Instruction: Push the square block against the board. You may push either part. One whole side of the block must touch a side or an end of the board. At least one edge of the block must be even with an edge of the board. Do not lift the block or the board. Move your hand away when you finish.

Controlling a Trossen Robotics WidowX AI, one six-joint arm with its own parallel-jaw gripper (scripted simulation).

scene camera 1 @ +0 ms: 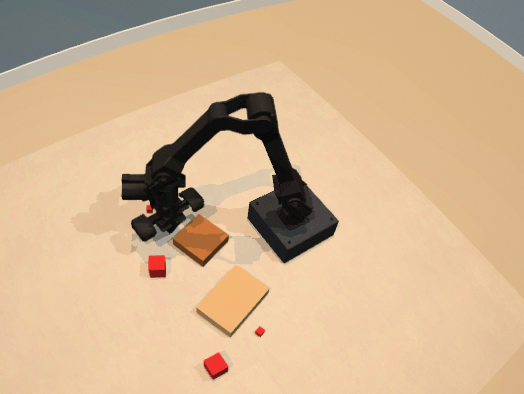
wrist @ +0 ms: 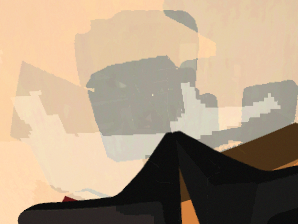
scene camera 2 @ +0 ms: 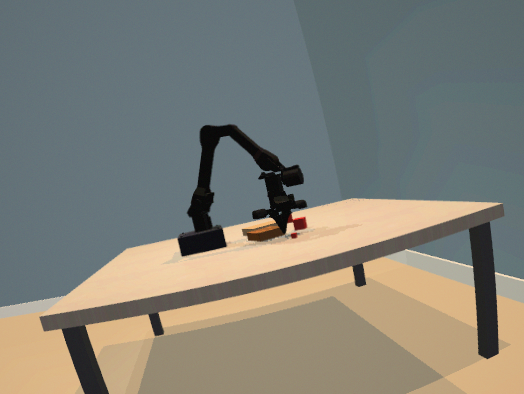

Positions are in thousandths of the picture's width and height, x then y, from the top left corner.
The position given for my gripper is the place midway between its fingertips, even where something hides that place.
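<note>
There is a board (scene camera 1: 448, 758) here, though in the wrist view it is out of frame. A square block (scene camera 1: 383, 610) is in the scene as well. As for my gripper (scene camera 1: 323, 590), (wrist: 582, 618), (scene camera 2: 543, 593), it is shut and holds nothing.
</note>
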